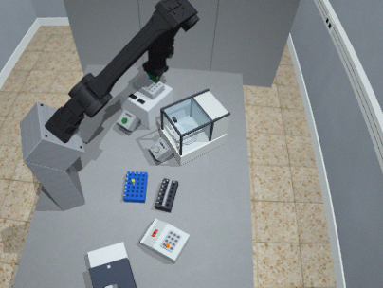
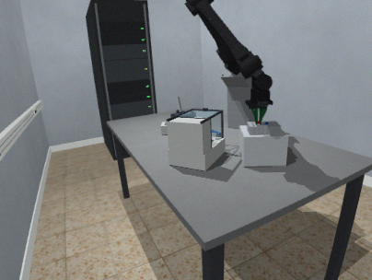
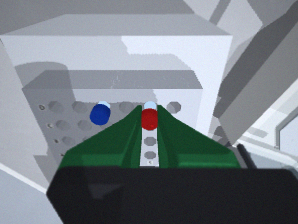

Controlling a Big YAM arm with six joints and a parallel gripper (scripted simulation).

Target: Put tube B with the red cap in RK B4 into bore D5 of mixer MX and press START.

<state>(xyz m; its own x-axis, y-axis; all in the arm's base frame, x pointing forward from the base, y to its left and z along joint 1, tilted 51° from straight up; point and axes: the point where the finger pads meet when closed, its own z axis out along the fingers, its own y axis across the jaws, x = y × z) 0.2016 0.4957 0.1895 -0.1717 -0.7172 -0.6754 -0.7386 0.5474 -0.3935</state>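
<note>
The blue-capped tube lies 30 mm behind my hand, 20 mm below it and 10 mm to the left of it. From my hand the other things lie so: green start key (190 mm to the right, 110 mm below, 70 mm behind); grey bore block (30 mm below, 30 mm behind, 20 mm to the right); yellow-capped tube (440 mm to the right, 150 mm below, 110 mm ahead).
</note>
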